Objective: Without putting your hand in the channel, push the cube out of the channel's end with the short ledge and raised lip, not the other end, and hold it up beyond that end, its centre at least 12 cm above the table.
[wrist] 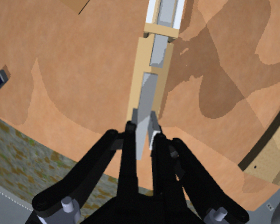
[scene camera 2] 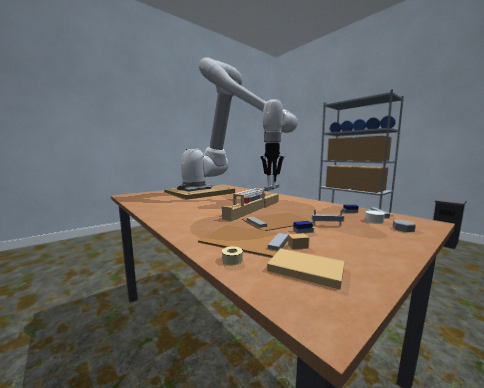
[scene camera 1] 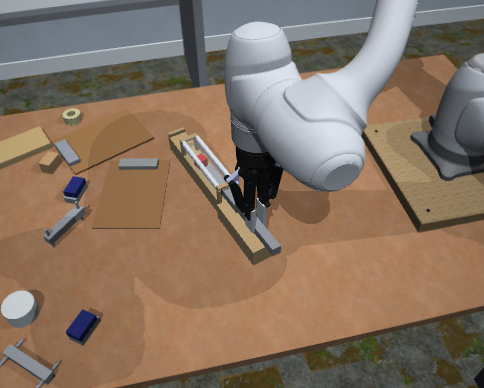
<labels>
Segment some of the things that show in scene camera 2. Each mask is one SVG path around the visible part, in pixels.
A wooden plank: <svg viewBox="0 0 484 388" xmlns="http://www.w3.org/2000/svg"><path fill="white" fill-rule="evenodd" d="M267 263L267 271L341 290L345 261L280 249Z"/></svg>
</labels>
